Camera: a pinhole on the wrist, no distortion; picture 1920 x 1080 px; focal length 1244.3 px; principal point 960.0 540.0 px. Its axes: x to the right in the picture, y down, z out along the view. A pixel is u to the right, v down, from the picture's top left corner.
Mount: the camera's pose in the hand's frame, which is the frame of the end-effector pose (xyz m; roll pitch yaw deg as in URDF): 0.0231 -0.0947 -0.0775 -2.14 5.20 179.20
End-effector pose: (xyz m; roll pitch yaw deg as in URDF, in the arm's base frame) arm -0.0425 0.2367 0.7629 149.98 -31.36 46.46
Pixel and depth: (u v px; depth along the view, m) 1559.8 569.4 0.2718
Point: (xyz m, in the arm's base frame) -0.0474 0.2373 0.5138
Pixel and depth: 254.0 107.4 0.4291
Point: 0.3614 0.3432 0.6179
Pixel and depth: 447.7 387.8 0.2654
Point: 0.1213 0.3576 0.6416
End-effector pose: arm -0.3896 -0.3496 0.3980 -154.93 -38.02 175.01
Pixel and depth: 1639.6 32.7 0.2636
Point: -0.3824 -0.4203 0.1827
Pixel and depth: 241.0 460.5 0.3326
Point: -0.6794 -0.5200 0.3471
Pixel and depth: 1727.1 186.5 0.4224
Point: -0.3693 -0.4767 -0.0060
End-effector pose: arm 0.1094 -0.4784 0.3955 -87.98 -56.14 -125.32
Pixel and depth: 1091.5 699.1 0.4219
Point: 0.4824 -0.5234 0.4429
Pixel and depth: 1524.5 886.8 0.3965
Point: 0.5165 -0.4035 0.3616
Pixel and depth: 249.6 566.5 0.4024
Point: 0.3806 -0.6821 0.6483
